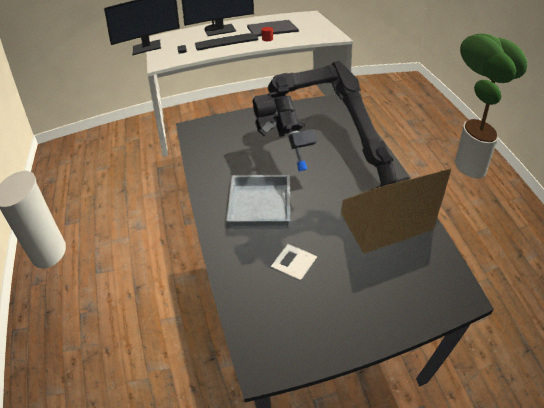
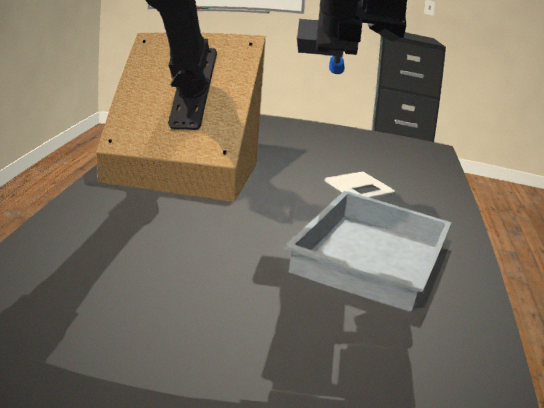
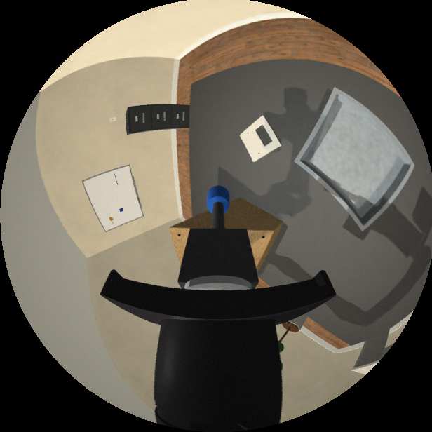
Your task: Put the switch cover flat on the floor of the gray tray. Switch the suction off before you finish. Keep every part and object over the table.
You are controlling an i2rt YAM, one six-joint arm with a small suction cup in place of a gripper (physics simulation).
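The switch cover is a thin white plate with a rectangular opening. It lies flat on the dark table, beside the gray tray and apart from it. The gray tray is a square, shallow, open box with low walls, and its floor shows bare. My gripper, a blue suction cup, hangs high above the table, away from both the cover and the tray. It is open, with nothing on the cup.
A tan wedge-shaped block carries the arm's base on the table. A white desk with monitors and a red cup stands behind the table. A dark cabinet stands beyond the opposite end.
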